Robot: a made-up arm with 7 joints. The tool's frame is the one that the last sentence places.
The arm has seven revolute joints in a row. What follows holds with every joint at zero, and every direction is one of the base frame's. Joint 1 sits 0.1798 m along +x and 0.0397 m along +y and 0.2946 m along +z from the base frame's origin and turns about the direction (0.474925, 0.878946, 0.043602). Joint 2 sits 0.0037 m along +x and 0.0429 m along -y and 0.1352 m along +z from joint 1 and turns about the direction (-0.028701, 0.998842, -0.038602). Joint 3 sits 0.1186 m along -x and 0.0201 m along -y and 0.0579 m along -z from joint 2 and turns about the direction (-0.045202, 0.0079, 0.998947). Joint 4 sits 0.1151 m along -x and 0.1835 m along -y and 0.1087 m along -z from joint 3 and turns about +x. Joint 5 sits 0.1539 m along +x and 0.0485 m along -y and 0.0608 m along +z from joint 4 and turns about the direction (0.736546, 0.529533, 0.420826). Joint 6 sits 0.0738 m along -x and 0.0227 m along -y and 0.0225 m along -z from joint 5 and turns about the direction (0.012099, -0.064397, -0.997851). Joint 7 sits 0.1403 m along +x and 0.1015 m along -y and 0.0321 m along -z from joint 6 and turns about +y. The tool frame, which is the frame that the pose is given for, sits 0.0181 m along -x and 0.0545 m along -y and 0.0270 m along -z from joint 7; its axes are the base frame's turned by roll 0.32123, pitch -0.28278 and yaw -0.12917 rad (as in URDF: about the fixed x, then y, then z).
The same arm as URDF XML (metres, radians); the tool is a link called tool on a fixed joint. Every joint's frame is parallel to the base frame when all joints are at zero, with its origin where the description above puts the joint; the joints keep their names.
<robot name="arm">
<link name="base_link"/>
<link name="link1"/>
<link name="link2"/>
<link name="link3"/>
<link name="link4"/>
<link name="link5"/>
<link name="link6"/>
<link name="link7"/>
<link name="tool"/>
<joint name="joint 1" type="continuous"><parent link="base_link"/><child link="link1"/><origin xyz="0.1798 0.0397 0.2946" rpy="0.0000 0.0000 0.0000"/><axis xyz="0.474925 0.878946 0.043602"/></joint>
<joint name="joint 2" type="continuous"><parent link="link1"/><child link="link2"/><origin xyz="0.0037 -0.0429 0.1352" rpy="0.0000 0.0000 0.0000"/><axis xyz="-0.028701 0.998842 -0.038602"/></joint>
<joint name="joint 3" type="continuous"><parent link="link2"/><child link="link3"/><origin xyz="-0.1186 -0.0201 -0.0579" rpy="0.0000 0.0000 0.0000"/><axis xyz="-0.045202 0.0079 0.998947"/></joint>
<joint name="joint 4" type="continuous"><parent link="link3"/><child link="link4"/><origin xyz="-0.1151 -0.1835 -0.1087" rpy="0.0000 0.0000 0.0000"/><axis xyz="1 0 0"/></joint>
<joint name="joint 5" type="continuous"><parent link="link4"/><child link="link5"/><origin xyz="0.1539 -0.0485 0.0608" rpy="0.0000 0.0000 0.0000"/><axis xyz="0.736546 0.529533 0.420826"/></joint>
<joint name="joint 6" type="continuous"><parent link="link5"/><child link="link6"/><origin xyz="-0.0738 -0.0227 -0.0225" rpy="0.0000 0.0000 0.0000"/><axis xyz="0.012099 -0.064397 -0.997851"/></joint>
<joint name="joint 7" type="continuous"><parent link="link6"/><child link="link7"/><origin xyz="0.1403 -0.1015 -0.0321" rpy="0.0000 0.0000 0.0000"/><axis xyz="0 1 0"/></joint>
<joint name="tool_fixed" type="fixed"><parent link="link7"/><child link="tool"/><origin xyz="-0.0181 -0.0545 -0.0270" rpy="0.3212 -0.2828 -0.1292"/></joint>
</robot>

